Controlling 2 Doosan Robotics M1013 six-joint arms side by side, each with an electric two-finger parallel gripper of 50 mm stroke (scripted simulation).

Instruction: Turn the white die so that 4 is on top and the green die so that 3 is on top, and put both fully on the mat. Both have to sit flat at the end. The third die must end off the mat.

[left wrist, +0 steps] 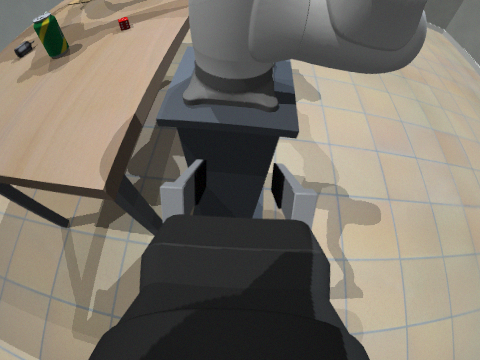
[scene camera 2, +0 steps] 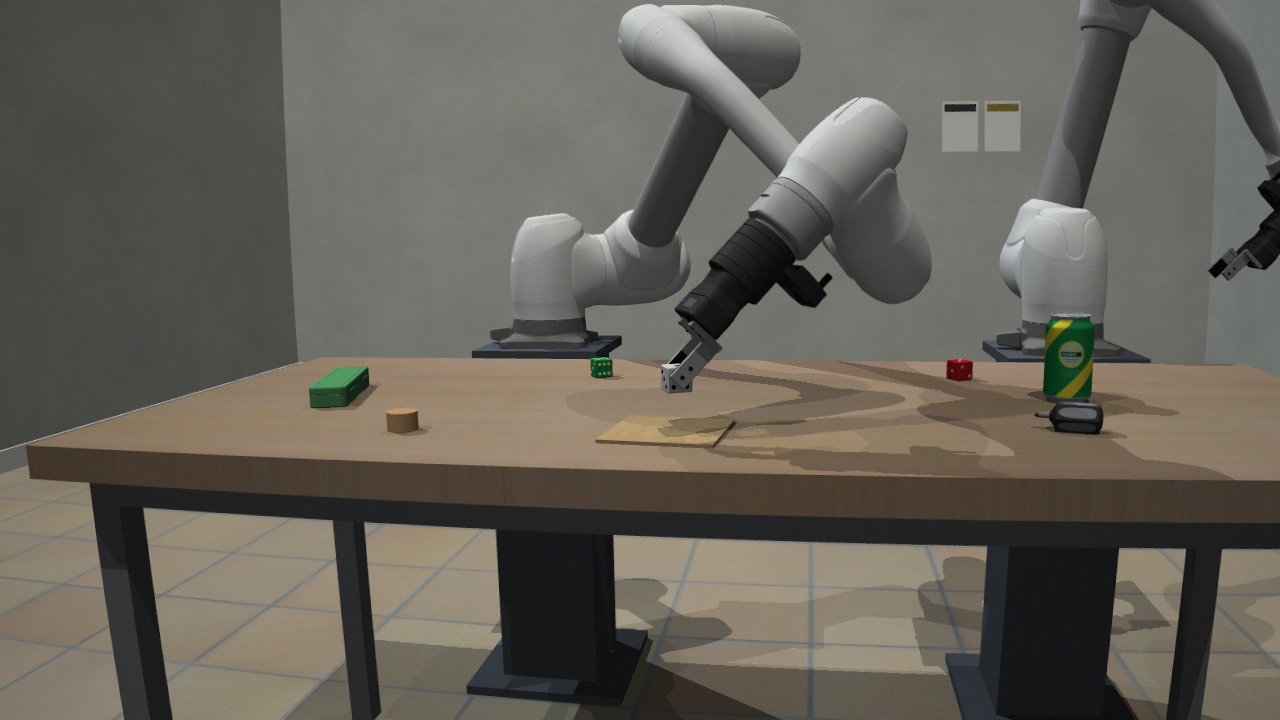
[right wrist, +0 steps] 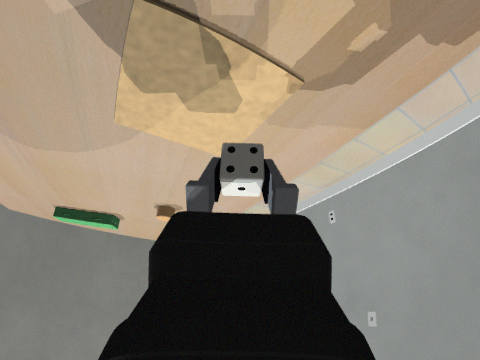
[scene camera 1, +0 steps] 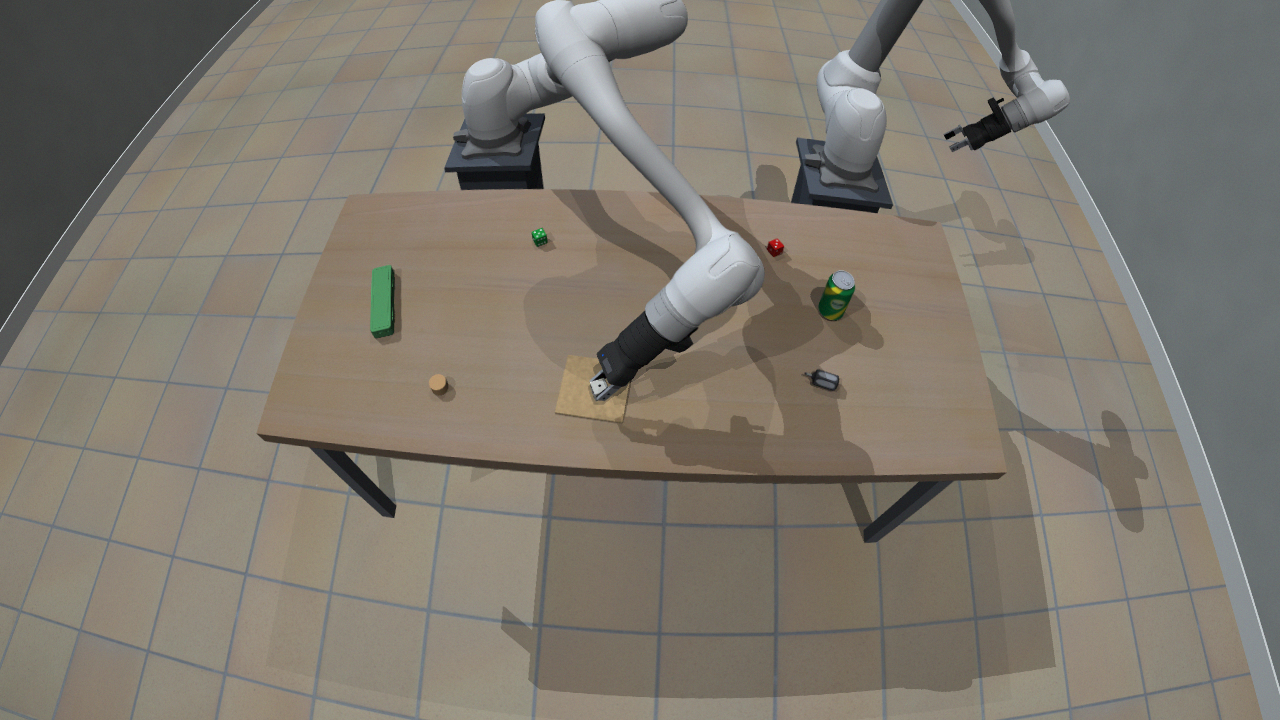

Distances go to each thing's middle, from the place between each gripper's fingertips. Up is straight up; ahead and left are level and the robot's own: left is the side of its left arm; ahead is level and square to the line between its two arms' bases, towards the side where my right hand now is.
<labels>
My right hand (scene camera 2: 671,380) is 40 mm past the tan mat (scene camera 1: 575,398), 30 mm to the left of it and 80 mm above it. Also, from my right hand: wooden disc (scene camera 2: 401,420) 360 mm to the right, 70 mm below; white die (right wrist: 242,164) 10 mm to the right, 10 mm below; dark grey object (scene camera 2: 1087,418) 100 mm behind, 460 mm to the left, 70 mm below.
My left hand (scene camera 2: 1218,275) is 59 cm short of the can (scene camera 2: 1069,341), 43 cm to the left of it and 10 cm above it. Round my left hand: tan mat (95 cm to the right, 85 cm ahead, 16 cm below); white die (93 cm to the right, 90 cm ahead, 8 cm below); dark grey object (79 cm ahead, 47 cm to the right, 14 cm below).
</labels>
